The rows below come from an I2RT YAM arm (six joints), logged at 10 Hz.
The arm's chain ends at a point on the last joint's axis. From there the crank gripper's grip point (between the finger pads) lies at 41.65 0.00 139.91 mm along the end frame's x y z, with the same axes.
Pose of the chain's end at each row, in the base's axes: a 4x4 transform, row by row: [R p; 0 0 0 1], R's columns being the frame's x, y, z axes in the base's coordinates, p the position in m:
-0.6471, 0.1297, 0.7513, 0.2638; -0.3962, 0.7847, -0.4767, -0.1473; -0.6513, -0.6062, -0.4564, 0.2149; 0, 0, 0, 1
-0.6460, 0.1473, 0.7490, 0.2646; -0.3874, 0.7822, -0.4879, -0.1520; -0.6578, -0.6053, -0.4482, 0.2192; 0, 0, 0, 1
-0.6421, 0.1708, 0.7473, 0.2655; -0.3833, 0.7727, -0.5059, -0.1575; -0.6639, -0.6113, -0.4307, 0.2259; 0, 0, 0, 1
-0.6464, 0.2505, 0.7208, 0.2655; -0.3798, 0.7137, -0.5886, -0.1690; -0.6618, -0.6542, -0.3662, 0.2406; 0, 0, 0, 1
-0.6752, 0.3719, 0.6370, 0.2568; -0.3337, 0.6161, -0.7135, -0.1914; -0.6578, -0.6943, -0.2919, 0.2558; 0, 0, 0, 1
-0.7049, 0.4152, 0.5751, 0.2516; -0.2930, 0.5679, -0.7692, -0.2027; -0.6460, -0.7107, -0.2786, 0.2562; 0, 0, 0, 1
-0.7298, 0.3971, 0.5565, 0.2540; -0.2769, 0.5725, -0.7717, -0.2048; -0.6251, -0.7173, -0.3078, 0.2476; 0, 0, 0, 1
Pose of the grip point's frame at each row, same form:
-0.6471, 0.1297, 0.7513, 0.3420; -0.3962, 0.7847, -0.4767, -0.2305; -0.6513, -0.6062, -0.4564, 0.1239; 0, 0, 0, 1
-0.6460, 0.1473, 0.7490, 0.3425; -0.3874, 0.7822, -0.4879, -0.2364; -0.6578, -0.6053, -0.4482, 0.1291; 0, 0, 0, 1
-0.6421, 0.1708, 0.7473, 0.3433; -0.3833, 0.7727, -0.5059, -0.2442; -0.6639, -0.6113, -0.4307, 0.1380; 0, 0, 0, 1
-0.6464, 0.2505, 0.7208, 0.3394; -0.3798, 0.7137, -0.5886, -0.2672; -0.6618, -0.6542, -0.3662, 0.1618; 0, 0, 0, 1
-0.6752, 0.3719, 0.6370, 0.3178; -0.3337, 0.6161, -0.7135, -0.3051; -0.6578, -0.6943, -0.2919, 0.1876; 0, 0, 0, 1
-0.7049, 0.4152, 0.5751, 0.3027; -0.2930, 0.5679, -0.7692, -0.3225; -0.6460, -0.7107, -0.2786, 0.1903; 0, 0, 0, 1
-0.7298, 0.3971, 0.5565, 0.3015; -0.2769, 0.5725, -0.7717, -0.3243; -0.6251, -0.7173, -0.3078, 0.1785; 0, 0, 0, 1

